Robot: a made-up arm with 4 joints.
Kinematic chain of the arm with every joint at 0, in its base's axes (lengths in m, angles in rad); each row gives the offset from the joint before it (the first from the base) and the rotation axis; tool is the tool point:
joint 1: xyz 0 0 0.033 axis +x
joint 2: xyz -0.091 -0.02 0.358 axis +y
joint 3: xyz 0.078 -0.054 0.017 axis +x
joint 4: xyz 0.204 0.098 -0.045 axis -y
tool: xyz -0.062 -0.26 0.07
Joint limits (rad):
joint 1: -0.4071..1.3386
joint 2: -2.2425..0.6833
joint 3: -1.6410..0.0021
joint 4: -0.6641..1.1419
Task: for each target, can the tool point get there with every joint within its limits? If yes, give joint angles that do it. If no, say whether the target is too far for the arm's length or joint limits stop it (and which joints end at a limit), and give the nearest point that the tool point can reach.
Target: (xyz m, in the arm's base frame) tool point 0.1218 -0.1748 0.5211
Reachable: yes | joints 0.0798 0.1236 -1.2737 0.5145
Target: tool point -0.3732 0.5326 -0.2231
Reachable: no: joint limits stop it (at a limit: joint 1, joint 2, joint 3) | nearest point -0.3744 0.1456 0.4401 | short by 0.768 m
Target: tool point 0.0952 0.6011 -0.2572
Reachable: no: joint limits stop it (at a limit: joint 1, joint 2, joint 3, joint 4) | nearest point 0.2339 0.1132 0.3320 | short by 0.777 m
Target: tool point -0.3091 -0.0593 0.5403
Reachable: yes | joints -0.1611 -1.8896 -1.2214 0.4753
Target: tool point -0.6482 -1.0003 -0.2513
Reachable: no: too far | nearest point -0.3010 -0.6006 -0.0503 | short by 0.566 m
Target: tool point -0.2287 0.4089 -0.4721
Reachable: no: joint limits stop it (at a limit: joint 1, joint 2, joint 3, joint 4) | nearest point 0.0232 -0.2424 -0.1520 | short by 0.768 m
